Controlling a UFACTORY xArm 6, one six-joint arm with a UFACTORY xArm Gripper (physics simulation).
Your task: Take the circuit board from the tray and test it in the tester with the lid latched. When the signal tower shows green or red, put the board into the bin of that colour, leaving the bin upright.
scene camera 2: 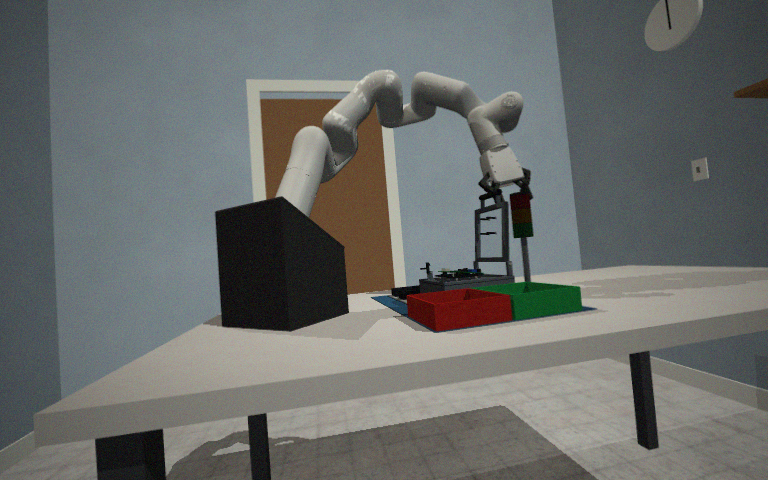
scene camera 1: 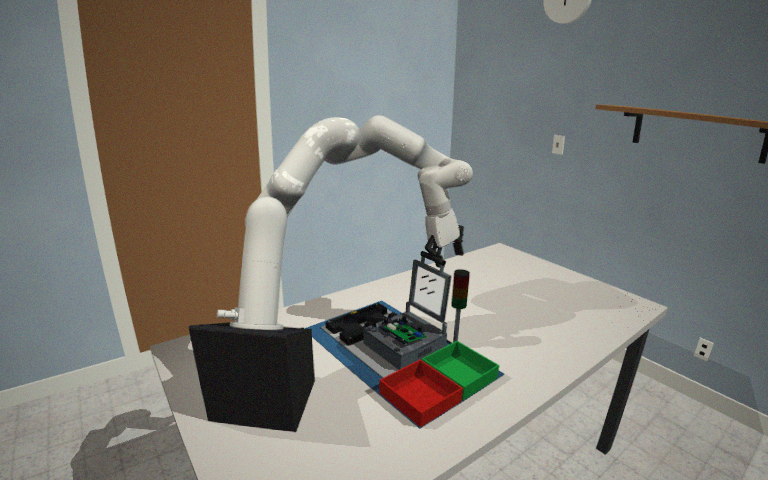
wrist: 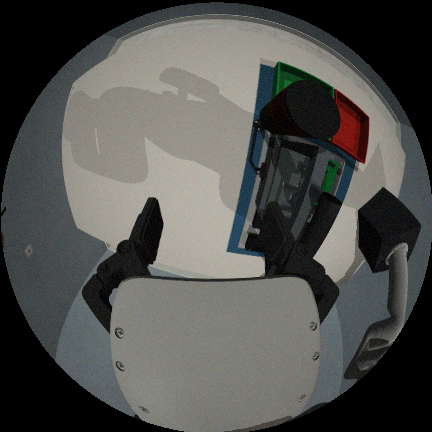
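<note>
The green circuit board lies on top of the grey tester. The tester's lid stands upright and open. My gripper is open and empty, high at the lid's upper edge; one finger is close to the black handle bar, and I cannot tell whether they touch. The signal tower shows dark red, amber and green sections, none visibly lit. The red bin and green bin are upright and look empty.
Black tray-like parts lie beside the tester on the blue-edged mat. The tower stands beside the raised lid, close to my other finger. The black arm base is at the table's other end.
</note>
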